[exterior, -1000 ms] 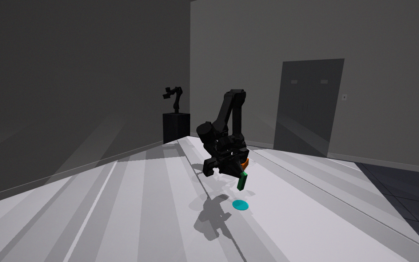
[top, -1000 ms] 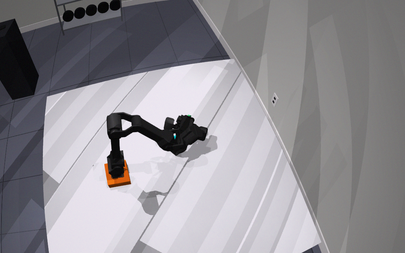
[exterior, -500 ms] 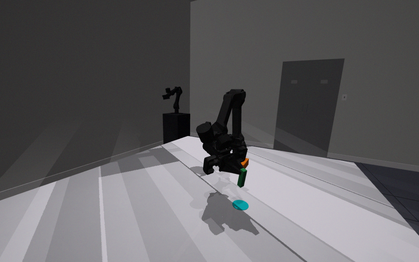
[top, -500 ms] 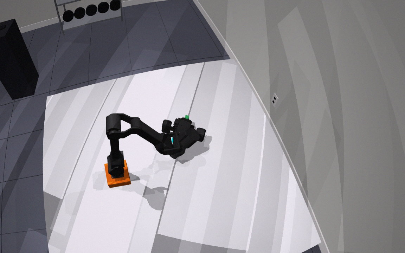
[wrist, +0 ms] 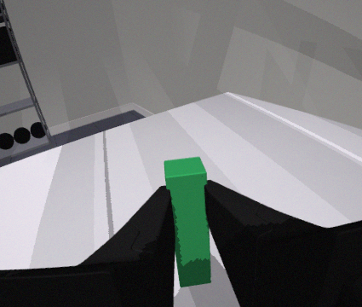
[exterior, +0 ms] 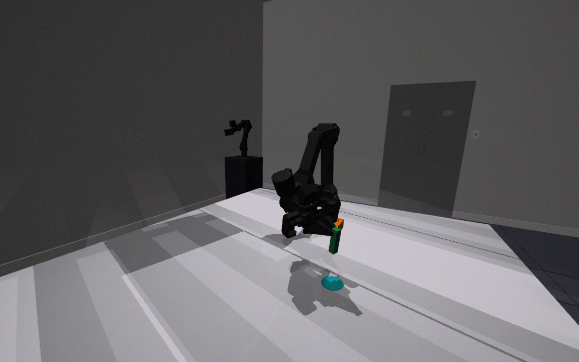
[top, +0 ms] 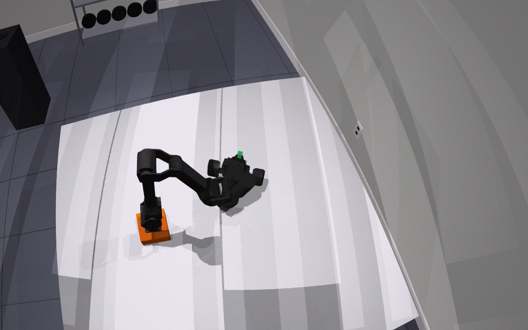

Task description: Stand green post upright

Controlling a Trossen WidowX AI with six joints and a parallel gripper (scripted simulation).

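Right now the cyan circle is 160 mm below my gripper tip, 30 mm behind it and 10 mm to the right of it. Round my gripper tip: green post (20 mm below).
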